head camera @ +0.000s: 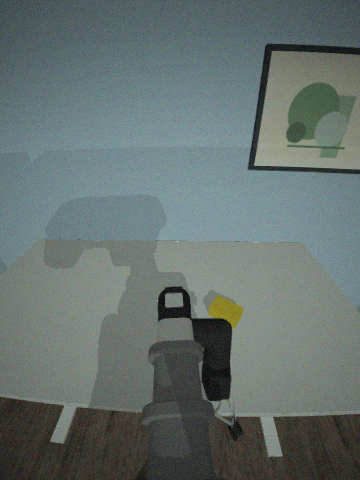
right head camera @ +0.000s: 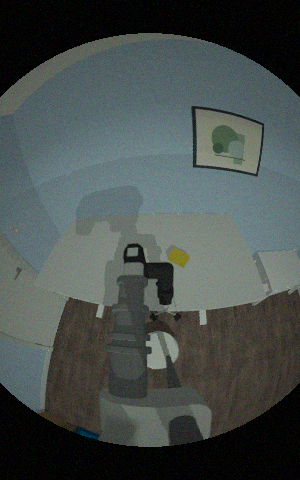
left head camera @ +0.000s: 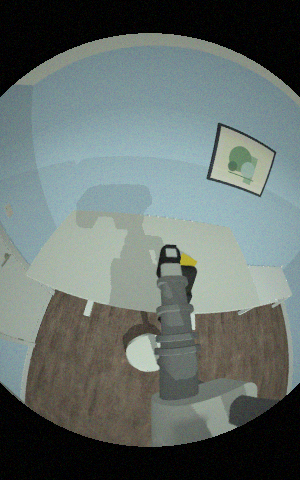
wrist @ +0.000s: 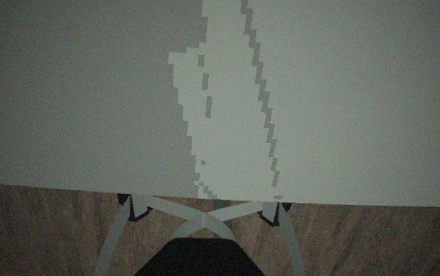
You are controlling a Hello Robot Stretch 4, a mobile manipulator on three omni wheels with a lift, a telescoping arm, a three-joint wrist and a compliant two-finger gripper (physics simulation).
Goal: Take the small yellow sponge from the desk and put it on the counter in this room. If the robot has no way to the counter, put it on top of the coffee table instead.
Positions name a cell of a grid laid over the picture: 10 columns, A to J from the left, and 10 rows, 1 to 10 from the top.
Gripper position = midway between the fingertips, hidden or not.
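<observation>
My gripper: head camera (head camera: F10), wrist view (wrist: E7). White desk (head camera: C7), also (right head camera: C6), (left head camera: D6), (wrist: H4). Framed picture (head camera: I3), again (right head camera: H3). White coffee table (left head camera: I6).
</observation>
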